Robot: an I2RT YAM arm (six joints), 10 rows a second.
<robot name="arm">
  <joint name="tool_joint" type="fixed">
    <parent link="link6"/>
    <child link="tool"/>
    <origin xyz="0 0 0" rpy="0 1.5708 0"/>
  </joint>
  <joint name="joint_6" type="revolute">
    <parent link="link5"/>
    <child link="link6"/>
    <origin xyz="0.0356 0 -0.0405"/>
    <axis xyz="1 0 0"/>
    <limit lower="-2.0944" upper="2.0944"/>
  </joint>
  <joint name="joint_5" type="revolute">
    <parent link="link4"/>
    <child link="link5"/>
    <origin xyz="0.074 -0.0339 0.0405"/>
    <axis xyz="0 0 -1"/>
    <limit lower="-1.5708" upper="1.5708"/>
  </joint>
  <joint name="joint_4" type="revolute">
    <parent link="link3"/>
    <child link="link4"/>
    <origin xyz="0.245 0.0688 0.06"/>
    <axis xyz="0 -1 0"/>
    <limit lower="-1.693" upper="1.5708"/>
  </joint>
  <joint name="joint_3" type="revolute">
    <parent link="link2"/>
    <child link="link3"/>
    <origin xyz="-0.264 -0.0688 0"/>
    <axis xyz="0 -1 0"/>
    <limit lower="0" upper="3.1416"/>
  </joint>
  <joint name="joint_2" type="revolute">
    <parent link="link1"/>
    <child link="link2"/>
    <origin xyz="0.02 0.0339 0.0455"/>
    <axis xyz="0 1 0"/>
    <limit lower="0" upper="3.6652"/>
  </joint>
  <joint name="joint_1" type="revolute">
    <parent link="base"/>
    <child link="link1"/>
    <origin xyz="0 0 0.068"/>
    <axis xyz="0 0 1"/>
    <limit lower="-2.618" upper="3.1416"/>
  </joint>
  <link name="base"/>
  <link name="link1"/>
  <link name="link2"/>
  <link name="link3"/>
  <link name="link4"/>
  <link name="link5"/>
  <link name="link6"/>
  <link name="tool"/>
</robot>
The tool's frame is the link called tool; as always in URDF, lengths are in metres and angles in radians.
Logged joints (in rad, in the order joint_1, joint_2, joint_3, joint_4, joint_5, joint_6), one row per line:
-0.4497 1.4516 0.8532 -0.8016 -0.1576 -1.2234
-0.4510 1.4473 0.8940 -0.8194 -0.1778 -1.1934
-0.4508 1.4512 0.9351 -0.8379 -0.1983 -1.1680
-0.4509 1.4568 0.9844 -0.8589 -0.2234 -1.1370
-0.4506 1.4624 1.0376 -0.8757 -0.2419 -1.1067
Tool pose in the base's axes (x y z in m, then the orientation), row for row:
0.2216 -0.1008 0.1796 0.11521 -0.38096 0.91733 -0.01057
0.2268 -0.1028 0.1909 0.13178 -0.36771 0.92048 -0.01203
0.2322 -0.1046 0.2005 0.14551 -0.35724 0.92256 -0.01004
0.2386 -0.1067 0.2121 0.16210 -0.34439 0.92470 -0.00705
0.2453 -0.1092 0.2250 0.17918 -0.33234 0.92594 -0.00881
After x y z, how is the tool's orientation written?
As a quaternion, w x y z.
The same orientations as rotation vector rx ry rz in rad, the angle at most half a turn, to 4 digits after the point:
-1.1163 2.6879 -0.0310
-1.0673 2.6718 -0.0349
-1.0289 2.6571 -0.0289
-0.9828 2.6388 -0.0201
-0.9395 2.6177 -0.0249

